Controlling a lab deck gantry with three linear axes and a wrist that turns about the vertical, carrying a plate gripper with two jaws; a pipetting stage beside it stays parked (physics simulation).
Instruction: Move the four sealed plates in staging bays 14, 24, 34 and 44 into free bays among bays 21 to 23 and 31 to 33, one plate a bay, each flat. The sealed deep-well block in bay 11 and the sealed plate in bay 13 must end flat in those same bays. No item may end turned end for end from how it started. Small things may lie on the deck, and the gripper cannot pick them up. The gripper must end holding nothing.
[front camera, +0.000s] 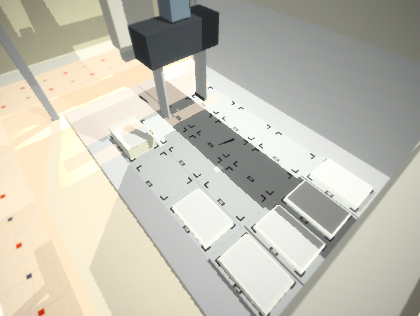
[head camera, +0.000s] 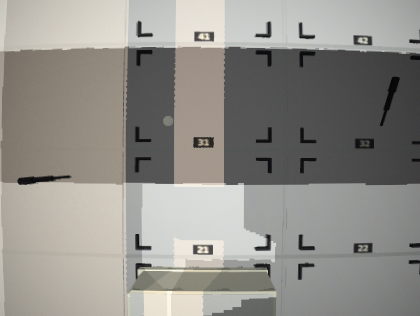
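Pixels of known places: gripper, between the fingertips: (front camera: 184, 105); robot's base, origin of its link: (front camera: 111, 136).
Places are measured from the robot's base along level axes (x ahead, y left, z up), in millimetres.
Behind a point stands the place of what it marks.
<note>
My gripper (front camera: 183, 108) @(y 150, x 200, z 160 mm) is open and empty, its two jaws apart above the deck around bay 31; the jaws do not show in the head view. Four sealed plates lie flat along the near right edge: in bay 14 (front camera: 256, 272) @(y 41, x 561, z 29 mm), bay 24 (front camera: 287, 237) @(y 142, x 557, z 29 mm), bay 34 (front camera: 317, 207) @(y 252, x 559, z 29 mm) in shadow, and bay 44 (front camera: 341, 182) @(y 358, x 559, z 29 mm). A sealed plate (front camera: 202, 216) @(y 40, x 397, z 15 mm) lies flat in bay 13. The cream deep-well block (front camera: 132, 139) @(y 31, x 97, z 42 mm) (head camera: 202, 281) @(y 84, x 64, z 25 mm) sits flat in bay 11, partly cut off in the head view. No plate shows in bays 21 to 23 or 31 to 33.
A dark slim tool (front camera: 226, 142) @(y 252, x 254, z 3 mm) (head camera: 390, 100) @(y 254, x 252, z 5 mm) lies in bay 32. A similar tool (front camera: 144, 99) @(y 174, x -94, z 4 mm) (head camera: 44, 179) @(y 173, x -95, z 5 mm) lies outside the bays, beyond bays 21 and 31. A small pale disc (head camera: 168, 121) @(y 231, x 30, z 4 mm) lies inside bay 31. A small pale block (front camera: 217, 169) @(y 164, x 311, z 1 mm) lies between bays 22 and 23.
</note>
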